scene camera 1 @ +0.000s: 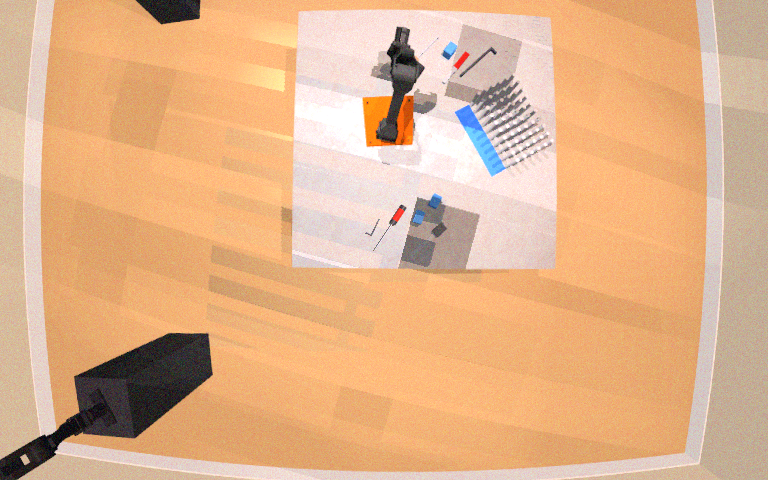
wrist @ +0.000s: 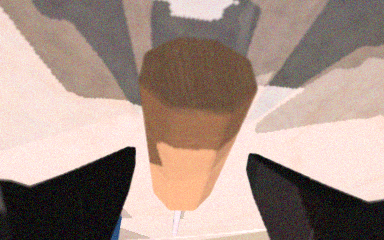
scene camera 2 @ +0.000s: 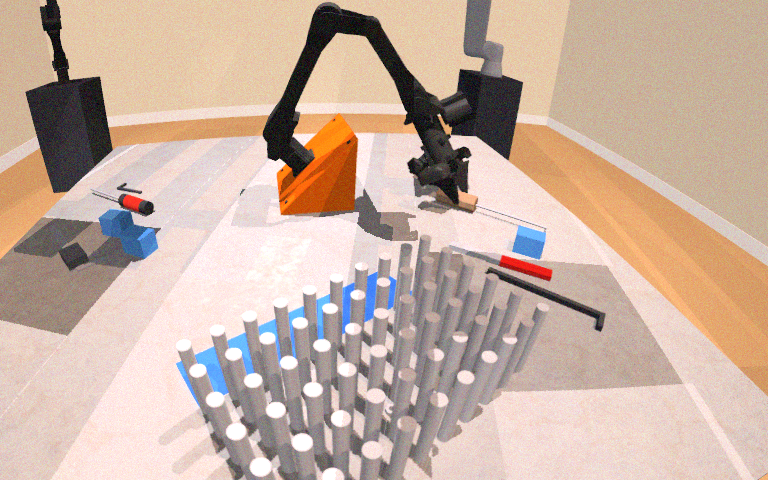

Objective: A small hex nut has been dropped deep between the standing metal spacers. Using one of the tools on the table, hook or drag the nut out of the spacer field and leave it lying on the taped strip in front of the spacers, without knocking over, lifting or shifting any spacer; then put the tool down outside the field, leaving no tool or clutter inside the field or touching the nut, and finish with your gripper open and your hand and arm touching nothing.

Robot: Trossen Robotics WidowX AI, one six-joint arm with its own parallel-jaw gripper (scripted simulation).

One and the same spot on a blue taped strip: (scene camera 2: 208, 358) is (scene camera 1: 490, 167).
